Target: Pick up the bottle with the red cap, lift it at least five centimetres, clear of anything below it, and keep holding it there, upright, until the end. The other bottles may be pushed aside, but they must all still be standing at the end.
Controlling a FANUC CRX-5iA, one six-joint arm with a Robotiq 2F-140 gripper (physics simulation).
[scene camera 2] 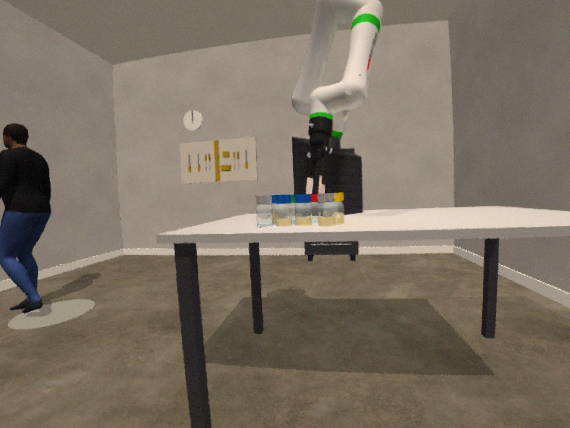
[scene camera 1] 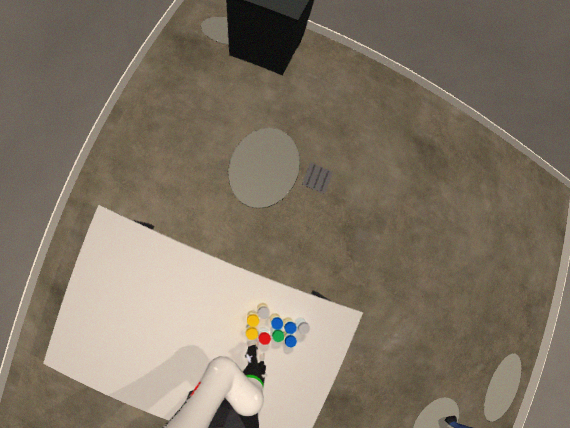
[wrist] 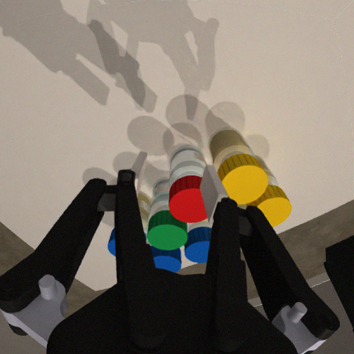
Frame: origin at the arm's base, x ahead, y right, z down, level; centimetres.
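Seen in the pictures: gripper, between the fingertips: (scene camera 1: 259, 348).
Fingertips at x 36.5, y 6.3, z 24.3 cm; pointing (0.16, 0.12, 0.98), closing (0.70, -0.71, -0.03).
Offsets run from my fingertips to a thing's top centre. "*": to the spot under its first point. Level surfaces: height alone.
The bottle with the red cap @(dx +5.3, dy +0.9, dz -0.1 cm) (scene camera 1: 264, 338) (scene camera 2: 314, 198) (wrist: 188, 200) stands upright at the arm's side of a tight cluster of bottles. My gripper (scene camera 1: 256, 354) (scene camera 2: 315, 185) (wrist: 174, 170) is part-open and empty, tilted, with its fingertips near cap height. In the wrist view the right fingertip overlaps the red cap's right edge, near the front yellow cap @(dx +5.8, dy -5.5, dz -0.1 cm) (scene camera 1: 251, 333) (wrist: 244, 179); the left fingertip is well left of the red cap. A green-capped bottle @(dx +8.4, dy +6.6, dz -0.1 cm) (scene camera 1: 278, 336) (wrist: 167, 232) is beside the red one. Whether a finger touches any bottle cannot be told.
Another yellow cap @(dx +12.0, dy -6.9, dz -0.1 cm) (scene camera 1: 253, 320) (wrist: 275, 205), several blue caps, one at the cluster's edge @(* dx +7.7, dy +12.7, dz -0.1 cm) (scene camera 1: 290, 341), and two grey caps @(dx +17.1, dy -3.5, dz -0.1 cm) (scene camera 1: 263, 312) @(dx +15.4, dy +17.0, dz -0.1 cm) (scene camera 1: 303, 328) are in the cluster. The bottles stand on the white table @(dz +10.4 cm) (scene camera 1: 150, 280) (scene camera 2: 425, 222). A person (scene camera 2: 25, 185) stands away from it.
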